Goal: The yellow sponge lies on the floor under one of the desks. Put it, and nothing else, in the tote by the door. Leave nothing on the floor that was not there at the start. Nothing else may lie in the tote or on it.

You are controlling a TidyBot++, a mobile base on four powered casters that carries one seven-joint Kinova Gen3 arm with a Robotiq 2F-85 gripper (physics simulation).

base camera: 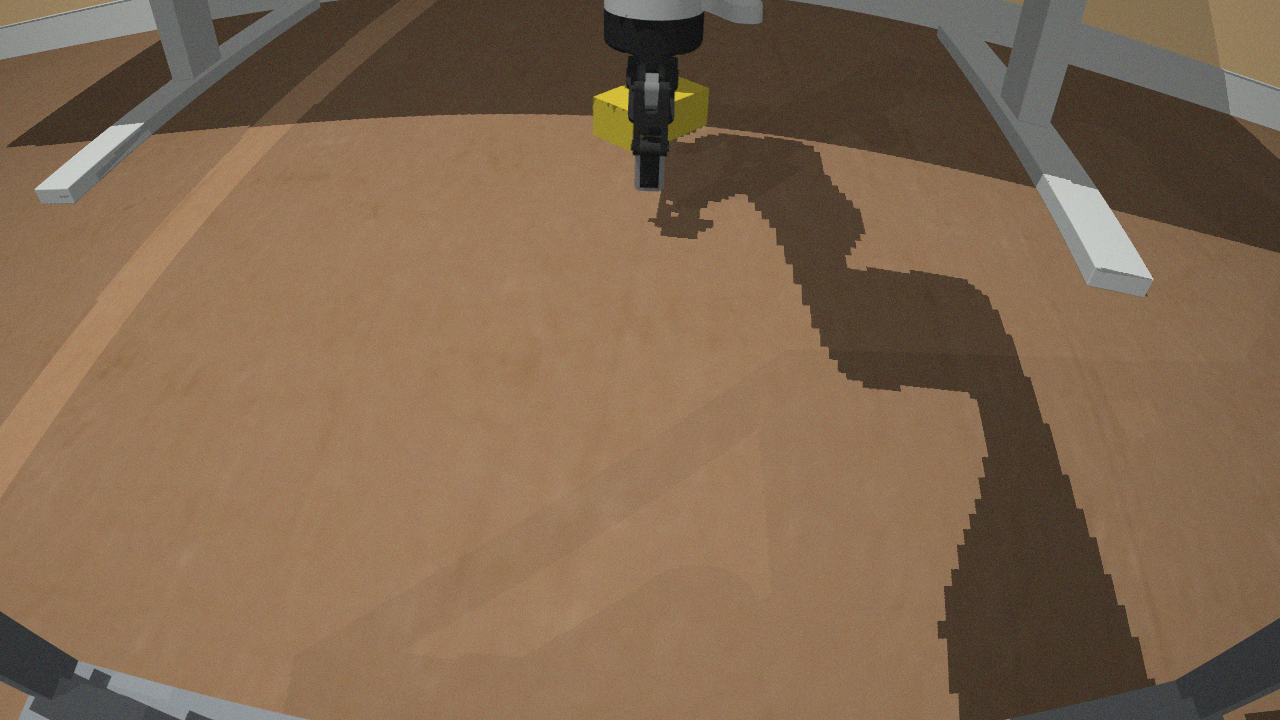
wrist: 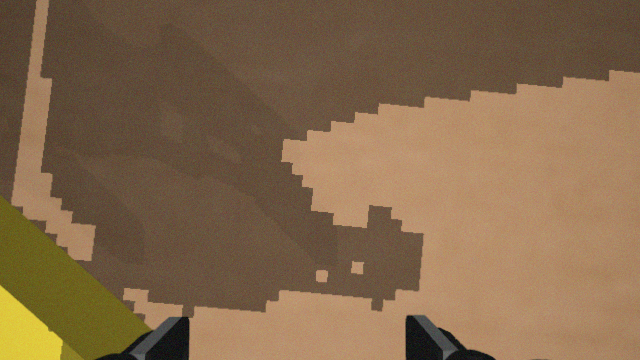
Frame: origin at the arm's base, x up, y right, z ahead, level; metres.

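Seen in the pictures: gripper, fingertip midpoint: (base camera: 650, 159) (wrist: 298, 340).
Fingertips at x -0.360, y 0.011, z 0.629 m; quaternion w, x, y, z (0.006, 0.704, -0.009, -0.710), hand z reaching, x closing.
Note:
A point is followed by its place in that frame.
The yellow sponge (base camera: 689, 111) {y 0.050, x -0.371, z 0.750 m} (wrist: 25, 320) {y 0.024, x -0.351, z 0.727 m} is a block on the floor near the edge of the desk's shadow. In the base camera view it shows partly behind my gripper (base camera: 648, 186) {y 0.011, x -0.360, z 0.629 m} (wrist: 297, 337) {y 0.011, x -0.360, z 0.629 m}, which hides its middle. In the wrist view part of the sponge shows at the lower left corner, beyond and beside the left finger. My gripper points down, its fingers wide apart, with floor showing between them and nothing held. The tote does not show in either view.
A desk leg with a pale foot (base camera: 1096, 232) {y 0.468, x -0.371, z 0.606 m} stands at the right, and another desk foot (base camera: 89, 165) {y -0.725, x -0.372, z 0.749 m} lies at the left. A grey rail (base camera: 1154, 80) {y 1.042, x -0.375, z 1.233 m} runs at the back right. The arm's shadow falls across the floor at the right.

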